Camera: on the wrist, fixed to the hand. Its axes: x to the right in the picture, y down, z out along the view.
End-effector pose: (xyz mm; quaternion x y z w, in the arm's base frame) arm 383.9 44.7 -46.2 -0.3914 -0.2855 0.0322 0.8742
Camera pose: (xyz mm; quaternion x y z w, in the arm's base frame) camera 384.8 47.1 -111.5 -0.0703 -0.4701 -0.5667 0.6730
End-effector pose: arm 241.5 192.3 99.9 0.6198 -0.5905 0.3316 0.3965
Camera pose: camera 193.5 236.3 94.3 0.8639 0.0003 -0.0093 0.5036
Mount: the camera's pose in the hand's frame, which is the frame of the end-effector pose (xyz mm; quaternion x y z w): -29.5 47.7 -33.5 0.0250 0.0053 -0.6810 0.7318
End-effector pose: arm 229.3 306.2 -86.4 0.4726 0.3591 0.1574 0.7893
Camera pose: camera 189.2 334.1 -43.0 0.1202 0.5927 -0.4288 0.6711
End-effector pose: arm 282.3 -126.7 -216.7 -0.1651 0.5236 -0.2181 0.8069
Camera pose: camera 249.6 -71.9 -230.8 -0.4561 0.2696 -0.7231 0.4433
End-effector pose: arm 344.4 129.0 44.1 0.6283 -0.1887 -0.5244 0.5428
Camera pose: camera 378.0 152.8 94.8 0.6047 0.2796 -0.7454 0.0254
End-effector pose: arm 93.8 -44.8 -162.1 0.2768 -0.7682 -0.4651 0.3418
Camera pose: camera 133.0 -20.7 -115.7 -0.7368 0.3835 0.5525 0.0695
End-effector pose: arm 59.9 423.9 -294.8 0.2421 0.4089 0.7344 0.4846
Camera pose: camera 22.4 375.5 -272.1 -0.0931 0.4850 0.1985 0.8466
